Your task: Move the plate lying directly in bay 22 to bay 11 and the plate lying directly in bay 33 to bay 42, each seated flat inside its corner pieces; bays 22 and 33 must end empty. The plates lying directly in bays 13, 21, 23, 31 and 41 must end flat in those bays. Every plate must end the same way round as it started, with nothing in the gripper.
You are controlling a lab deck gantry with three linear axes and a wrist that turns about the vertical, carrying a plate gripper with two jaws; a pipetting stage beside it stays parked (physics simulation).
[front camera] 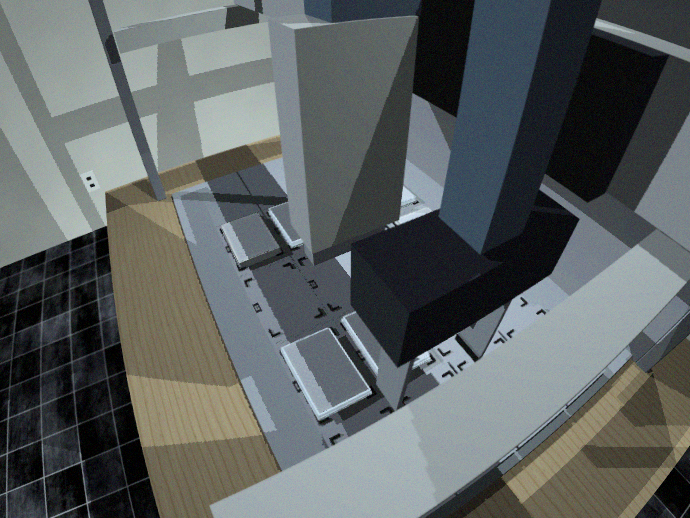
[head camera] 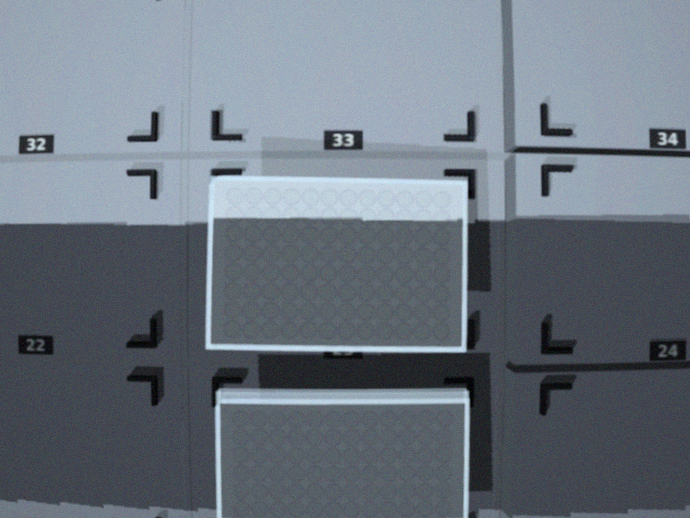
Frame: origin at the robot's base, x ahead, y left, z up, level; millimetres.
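Seen in the pictures: gripper, between the fingertips: [front camera: 430, 371]; robot's base, origin of its link: [front camera: 221, 230].
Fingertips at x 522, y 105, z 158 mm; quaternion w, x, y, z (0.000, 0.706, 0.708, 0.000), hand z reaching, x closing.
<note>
Offsets run from my fingertips to a thing's top centre. "spot": to the spot under its first point.
My gripper [front camera: 437, 383] is open and empty above the bay 23 area in the front view; its jaws do not show in the head view. The bay 23 plate {132 mm back, 42 mm left, 138 mm down} [head camera: 337, 264] [front camera: 359, 340] is turned slightly and shifted left, covering the left corner pieces; whether it lies fully flat I cannot tell. The bay 13 plate {130 mm back, 64 mm right, 140 mm down} [head camera: 342, 457] [front camera: 326, 373] sits straight. Bays 22 and 33 hold no plate in the head view. In the front view, plates show in bay 11 {spot: 443 mm back, 58 mm right, 143 mm down} [front camera: 253, 239], bay 21 {spot: 454 mm back, 16 mm left, 143 mm down} [front camera: 285, 223] and bay 41 {spot: 407 mm back, 290 mm left, 143 mm down} [front camera: 409, 195]. Bays 31 and 42 are hidden behind the machine.
The parked pipetting stage [front camera: 353, 133] stands behind the gripper in the front view. The black gripper body [front camera: 434, 273] hangs from a blue column [front camera: 490, 111]. A pale front beam [front camera: 445, 423] crosses the lower foreground. Black corner pieces {spot: 31 mm back, 7 mm left, 140 mm down} [head camera: 546, 337] mark the neighbouring bays.
</note>
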